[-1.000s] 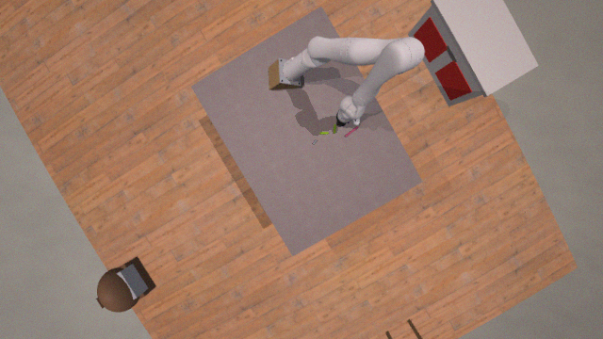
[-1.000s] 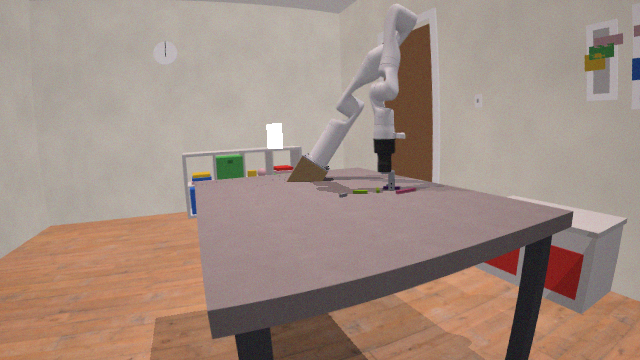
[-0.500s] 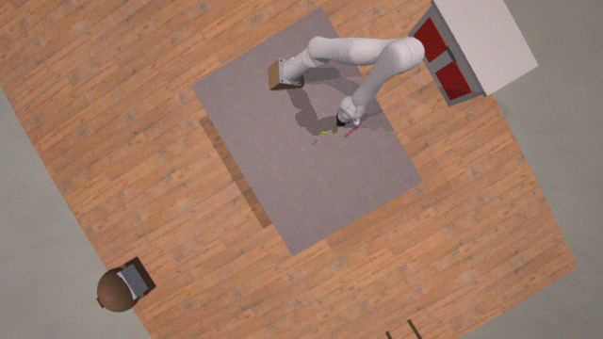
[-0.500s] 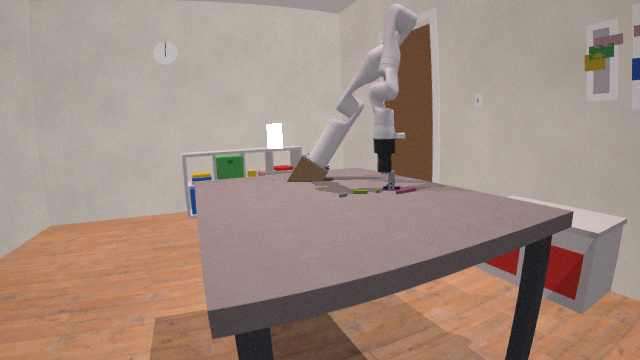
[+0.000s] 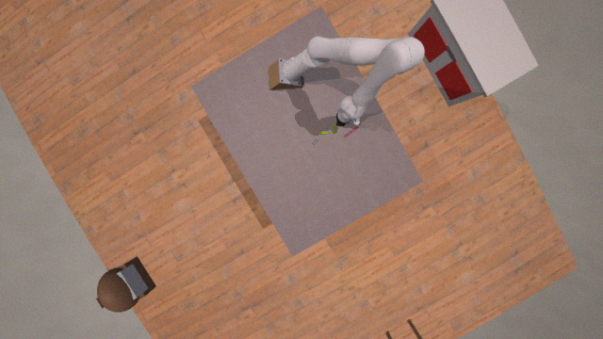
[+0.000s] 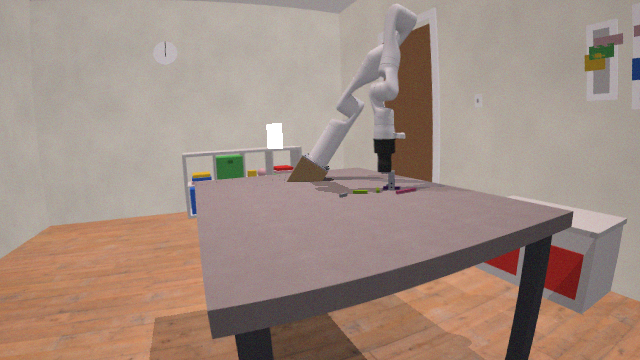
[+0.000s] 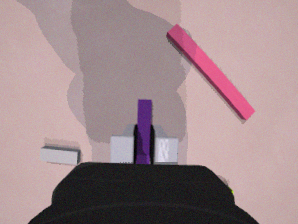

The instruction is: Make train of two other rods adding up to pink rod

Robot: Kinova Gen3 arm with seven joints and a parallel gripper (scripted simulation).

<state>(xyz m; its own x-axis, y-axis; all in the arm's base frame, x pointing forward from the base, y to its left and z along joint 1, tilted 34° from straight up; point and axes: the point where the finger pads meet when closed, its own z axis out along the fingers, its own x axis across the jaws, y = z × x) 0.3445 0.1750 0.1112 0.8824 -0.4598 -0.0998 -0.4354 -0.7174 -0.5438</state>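
The purple rod is 10 mm below my hand. Also, from my hand: dark grey rod (60 mm ahead, 200 mm to the right, 10 mm below); pink rod (70 mm ahead, 20 mm to the left, 10 mm below).
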